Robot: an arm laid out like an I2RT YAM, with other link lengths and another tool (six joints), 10 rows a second.
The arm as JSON. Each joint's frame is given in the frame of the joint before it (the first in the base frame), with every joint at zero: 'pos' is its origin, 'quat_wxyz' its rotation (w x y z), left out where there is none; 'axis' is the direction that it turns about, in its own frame. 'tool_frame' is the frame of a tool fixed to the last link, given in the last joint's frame.
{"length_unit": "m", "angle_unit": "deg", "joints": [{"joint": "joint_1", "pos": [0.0, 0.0, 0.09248], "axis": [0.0, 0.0, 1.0]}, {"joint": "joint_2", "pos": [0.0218, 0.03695, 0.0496], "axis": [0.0, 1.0, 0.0]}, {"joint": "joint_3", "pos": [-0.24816, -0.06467, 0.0], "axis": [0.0, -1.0, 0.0]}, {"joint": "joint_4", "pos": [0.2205, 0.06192, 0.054], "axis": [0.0, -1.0, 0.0]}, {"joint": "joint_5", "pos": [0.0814, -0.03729, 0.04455], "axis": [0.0, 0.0, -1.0]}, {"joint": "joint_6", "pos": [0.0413, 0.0, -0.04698], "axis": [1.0, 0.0, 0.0]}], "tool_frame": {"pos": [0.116, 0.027, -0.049], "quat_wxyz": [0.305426, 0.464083, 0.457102, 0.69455]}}
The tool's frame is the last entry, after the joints.
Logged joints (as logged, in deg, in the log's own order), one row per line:
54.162, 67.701, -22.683, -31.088, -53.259, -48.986
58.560, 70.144, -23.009, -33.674, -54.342, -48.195
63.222, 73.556, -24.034, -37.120, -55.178, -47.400
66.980, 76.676, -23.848, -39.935, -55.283, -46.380
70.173, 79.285, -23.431, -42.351, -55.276, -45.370
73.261, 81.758, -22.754, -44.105, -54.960, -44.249
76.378, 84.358, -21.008, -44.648, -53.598, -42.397
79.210, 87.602, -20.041, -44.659, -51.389, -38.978
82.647, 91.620, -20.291, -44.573, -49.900, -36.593
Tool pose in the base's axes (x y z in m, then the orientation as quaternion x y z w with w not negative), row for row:
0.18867, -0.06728, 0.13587, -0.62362, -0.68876, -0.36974, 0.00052
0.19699, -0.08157, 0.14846, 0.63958, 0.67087, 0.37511, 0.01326
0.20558, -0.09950, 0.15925, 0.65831, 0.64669, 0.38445, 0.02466
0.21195, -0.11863, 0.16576, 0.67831, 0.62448, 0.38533, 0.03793
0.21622, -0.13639, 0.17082, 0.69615, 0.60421, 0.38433, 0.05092
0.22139, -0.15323, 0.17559, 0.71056, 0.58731, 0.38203, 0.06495
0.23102, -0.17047, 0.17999, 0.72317, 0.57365, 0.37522, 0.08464
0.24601, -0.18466, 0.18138, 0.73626, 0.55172, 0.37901, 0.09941
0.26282, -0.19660, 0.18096, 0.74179, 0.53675, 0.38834, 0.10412
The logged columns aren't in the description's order. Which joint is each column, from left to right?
Columns, left to right: joint_3, joint_2, joint_5, joint_1, joint_4, joint_6.
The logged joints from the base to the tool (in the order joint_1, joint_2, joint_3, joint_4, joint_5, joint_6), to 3 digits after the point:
-31.088, 67.701, 54.162, -53.259, -22.683, -48.986
-33.674, 70.144, 58.560, -54.342, -23.009, -48.195
-37.120, 73.556, 63.222, -55.178, -24.034, -47.400
-39.935, 76.676, 66.980, -55.283, -23.848, -46.380
-42.351, 79.285, 70.173, -55.276, -23.431, -45.370
-44.105, 81.758, 73.261, -54.960, -22.754, -44.249
-44.648, 84.358, 76.378, -53.598, -21.008, -42.397
-44.659, 87.602, 79.210, -51.389, -20.041, -38.978
-44.573, 91.620, 82.647, -49.900, -20.291, -36.593

